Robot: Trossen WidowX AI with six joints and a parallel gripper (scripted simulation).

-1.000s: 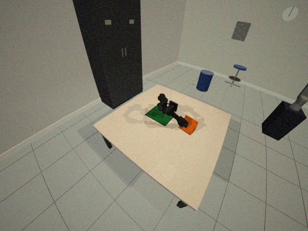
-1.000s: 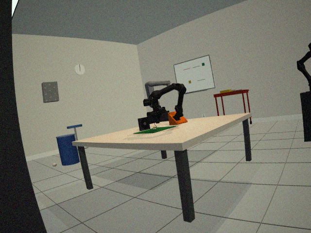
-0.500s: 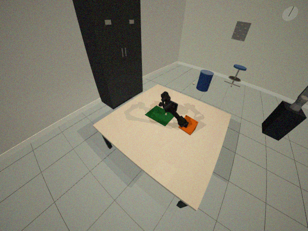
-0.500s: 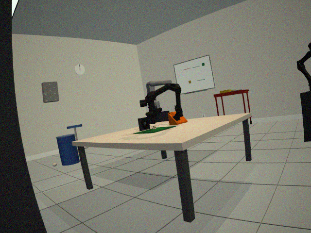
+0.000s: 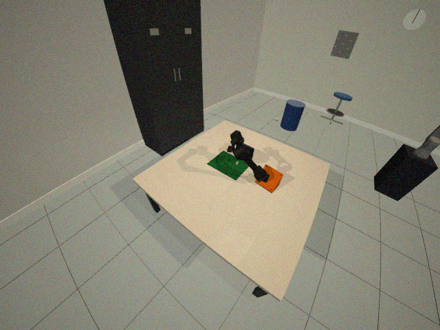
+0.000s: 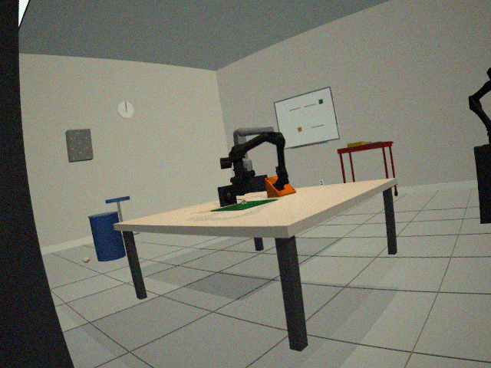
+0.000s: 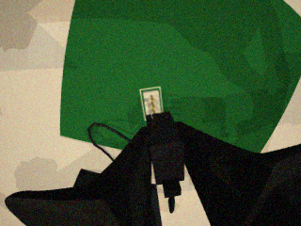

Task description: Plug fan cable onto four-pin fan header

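The white fan header lies 7 cm below my gripper tip. The rest, counted from my gripper tip: black fan (14 cm to the right, 1 cm below, 1 cm behind); green board (8 cm below, 5 cm to the left, 5 cm ahead); black plug (1 cm to the right, 1 cm above).
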